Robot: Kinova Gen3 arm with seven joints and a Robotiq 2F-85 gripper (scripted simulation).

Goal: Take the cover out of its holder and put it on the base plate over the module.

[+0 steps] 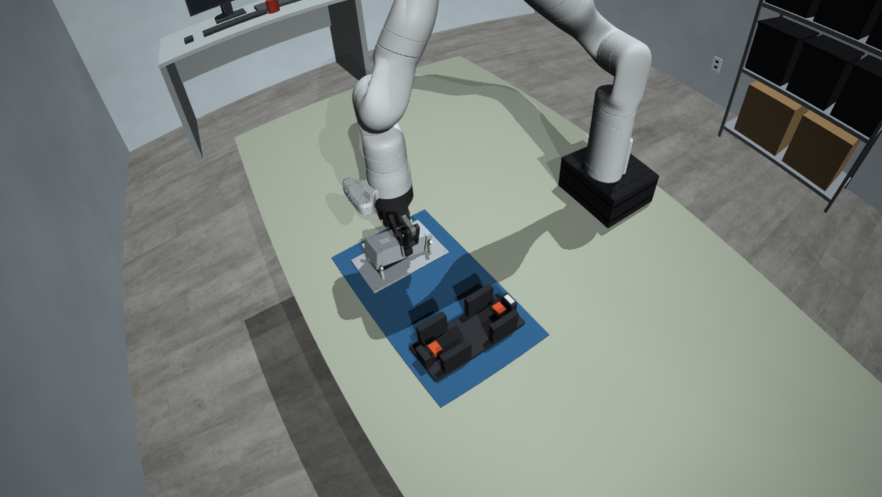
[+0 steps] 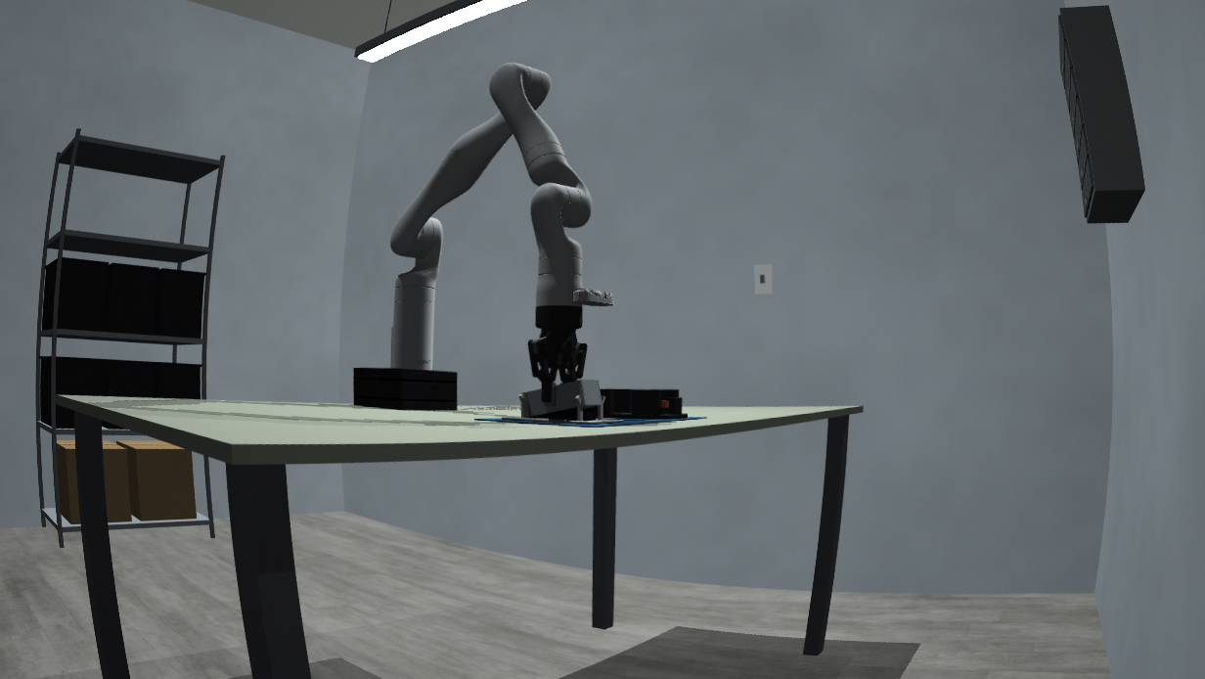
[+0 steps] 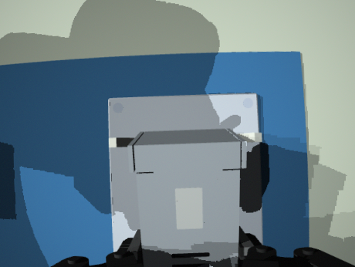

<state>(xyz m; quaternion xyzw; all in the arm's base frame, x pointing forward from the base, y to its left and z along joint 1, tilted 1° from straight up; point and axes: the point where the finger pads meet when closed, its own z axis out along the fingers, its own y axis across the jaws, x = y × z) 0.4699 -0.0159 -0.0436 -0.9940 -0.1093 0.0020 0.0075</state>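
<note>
Right now the cover is 1 cm below my hand.
</note>
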